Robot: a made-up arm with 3 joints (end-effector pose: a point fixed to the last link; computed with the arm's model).
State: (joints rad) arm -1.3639 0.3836 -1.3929
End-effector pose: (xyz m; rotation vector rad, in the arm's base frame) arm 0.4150 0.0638 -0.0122 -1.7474 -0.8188 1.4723
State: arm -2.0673 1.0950 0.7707
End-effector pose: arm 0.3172 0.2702 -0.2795 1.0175 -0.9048 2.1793
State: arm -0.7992 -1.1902 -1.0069
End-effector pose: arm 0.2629 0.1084 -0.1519 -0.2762 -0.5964 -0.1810
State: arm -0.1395 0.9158 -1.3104
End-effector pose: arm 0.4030 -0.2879 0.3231 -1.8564 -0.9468 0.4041
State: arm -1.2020 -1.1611 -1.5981
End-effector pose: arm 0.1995 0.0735 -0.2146 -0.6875 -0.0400 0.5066
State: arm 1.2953 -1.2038 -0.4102
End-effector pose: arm 0.3298 -0.3245 0.2138 1.0578 -0.8636 -2.4674
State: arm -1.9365 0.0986 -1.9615
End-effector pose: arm 0.2844 0.0755 -0.2022 -2.2157 -0.0887 1.8557
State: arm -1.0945 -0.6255 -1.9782
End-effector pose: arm 0.3129 0.0167 -0.1190 -1.1960 0.0867 0.8302
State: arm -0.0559 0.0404 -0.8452
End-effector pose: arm 0.3877 -0.2643 0.0925 -0.8488 -1.2753 -0.2498
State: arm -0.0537 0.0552 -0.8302
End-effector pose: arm 0.3881 -0.2677 0.0948 -0.8542 -1.2928 -0.2482
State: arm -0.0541 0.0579 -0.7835
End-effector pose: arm 0.3897 -0.2684 0.0933 -0.8363 -1.3365 -0.2625
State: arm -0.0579 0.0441 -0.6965
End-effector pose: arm 0.3929 -0.2651 0.0868 -0.7871 -1.4121 -0.2985
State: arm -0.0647 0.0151 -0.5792
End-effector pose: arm 0.3977 -0.2577 0.0765 -0.7111 -1.5090 -0.3543
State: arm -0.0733 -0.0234 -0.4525
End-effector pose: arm 0.4033 -0.2472 0.0647 -0.6221 -1.6080 -0.4220
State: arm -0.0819 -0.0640 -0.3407
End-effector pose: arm 0.4084 -0.2356 0.0537 -0.5381 -1.6898 -0.4893
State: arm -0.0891 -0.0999 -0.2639
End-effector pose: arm 0.4120 -0.2251 0.0452 -0.4750 -1.7408 -0.5429
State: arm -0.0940 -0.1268 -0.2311
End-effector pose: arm 0.4134 -0.2174 0.0397 -0.4408 -1.7572 -0.5744
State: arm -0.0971 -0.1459 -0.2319
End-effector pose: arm 0.4132 -0.2122 0.0365 -0.4291 -1.7486 -0.5870
